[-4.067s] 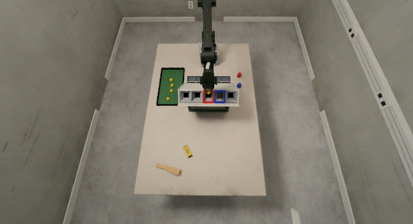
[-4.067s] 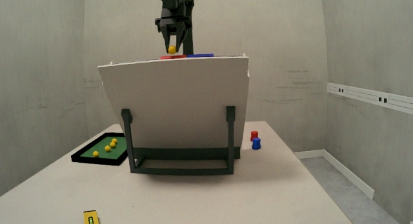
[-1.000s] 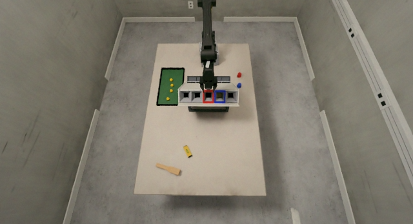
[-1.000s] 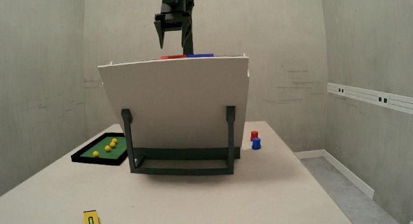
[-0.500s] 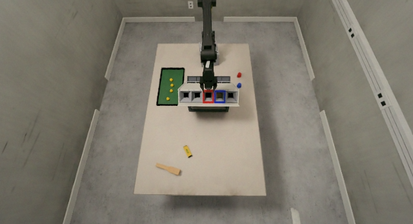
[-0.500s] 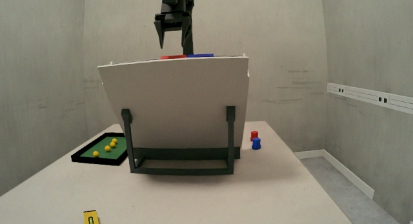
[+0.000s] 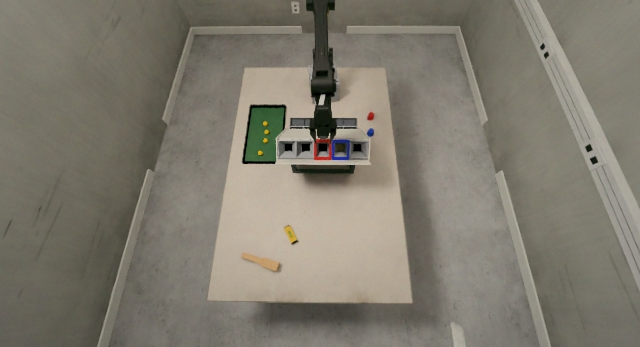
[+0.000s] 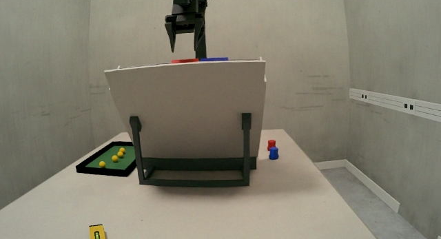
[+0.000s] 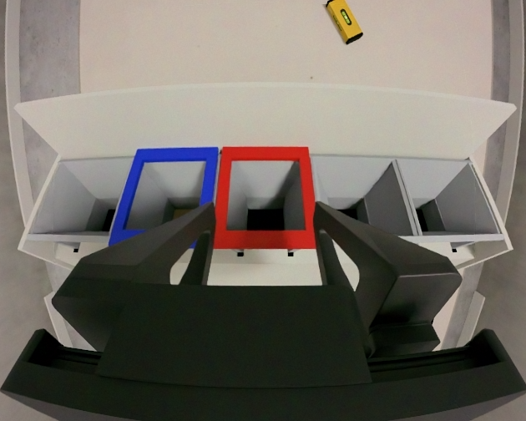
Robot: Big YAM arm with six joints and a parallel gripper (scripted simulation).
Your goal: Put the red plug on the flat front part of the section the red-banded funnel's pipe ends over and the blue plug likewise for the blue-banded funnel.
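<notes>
My hand is 60 mm above the red band and 10 mm short of it. Round my hand: blue band (70 mm to the left, 60 mm below, 10 mm behind); then blue plug (360 mm below, 310 mm behind, 220 mm to the left); then cover (170 mm below, 140 mm behind, 20 mm to the right).
</notes>
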